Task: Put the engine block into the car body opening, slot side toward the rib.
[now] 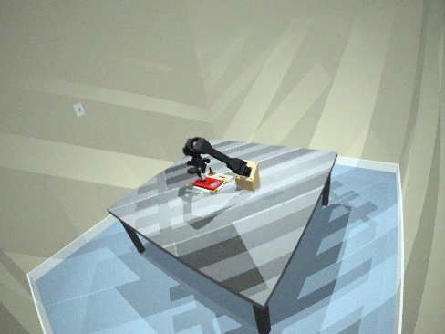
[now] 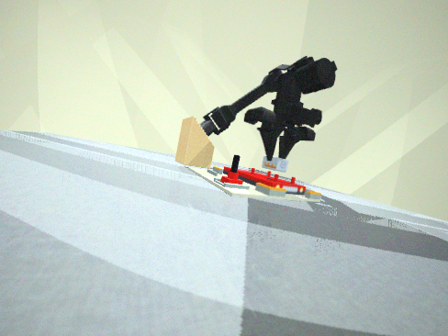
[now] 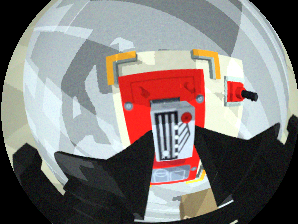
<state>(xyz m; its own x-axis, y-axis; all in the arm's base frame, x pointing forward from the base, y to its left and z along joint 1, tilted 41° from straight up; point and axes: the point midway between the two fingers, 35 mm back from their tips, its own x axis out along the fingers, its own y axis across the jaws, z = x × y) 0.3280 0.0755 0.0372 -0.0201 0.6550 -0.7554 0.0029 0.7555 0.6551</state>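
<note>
The grey engine block is 10 mm below my gripper tip. The rest, counted from my gripper tip: cream base plate: 30 mm behind, 30 mm to the right, 50 mm below.
</note>
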